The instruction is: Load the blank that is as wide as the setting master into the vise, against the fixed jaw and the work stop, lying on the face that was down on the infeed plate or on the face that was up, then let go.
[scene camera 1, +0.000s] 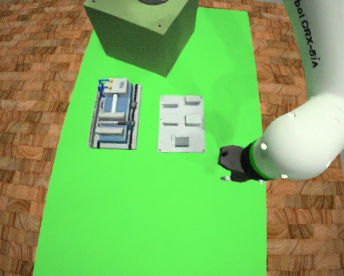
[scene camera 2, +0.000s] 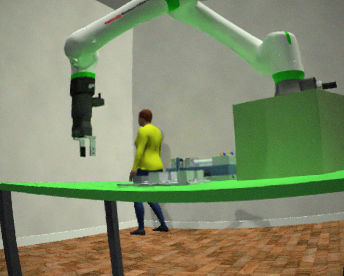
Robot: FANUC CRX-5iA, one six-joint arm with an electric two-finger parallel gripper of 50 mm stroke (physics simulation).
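Where they show: gripper, between the fingertips: [scene camera 1: 224, 170] [scene camera 2: 87, 156]; arm's base, origin of its link: [scene camera 2: 293, 98].
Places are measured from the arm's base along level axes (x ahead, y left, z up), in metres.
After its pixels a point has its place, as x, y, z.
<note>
My gripper [scene camera 1: 223, 170] {0.623, 0.346, -0.166} [scene camera 2: 88, 150] {0.623, 0.346, -0.166} is open and empty, pointing down, high above the table and to the right of the infeed plate [scene camera 1: 181, 111] {0.380, 0.170, -0.257} [scene camera 2: 129, 185] {0.495, 0.282, -0.262} in scene camera 1. On that plate stand pale blanks, among them one at the back right [scene camera 1: 192, 100] {0.340, 0.210, -0.222}, one at the back left [scene camera 1: 170, 105] {0.370, 0.121, -0.235}, one at middle left [scene camera 1: 170, 120] {0.443, 0.132, -0.222} and one at middle right [scene camera 1: 193, 120] {0.430, 0.223, -0.221}. A darker grey block [scene camera 1: 181, 141] {0.520, 0.187, -0.232} sits at the plate's front. Which blank matches the setting master's width I cannot tell. The blue vise [scene camera 1: 116, 105] {0.414, -0.095, -0.204} [scene camera 2: 215, 170] {0.351, -0.049, -0.225} has two light jaws with a dark rod between them; I see no blank there.
A green robot pedestal [scene camera 1: 145, 42] {0.190, -0.001, -0.080} [scene camera 2: 280, 135] {0.032, 0.135, -0.136} stands behind the vise and plate. Blue fittings [scene camera 1: 102, 86] {0.335, -0.178, -0.200} stick up at the vise's back end. A person in a yellow top [scene camera 2: 149, 147] stands beyond the table [scene camera 2: 75, 190] {0.486, 0.532, -0.271}. The robot arm [scene camera 1: 300, 140] {0.632, 0.348, 0.228} reaches in from the right.
</note>
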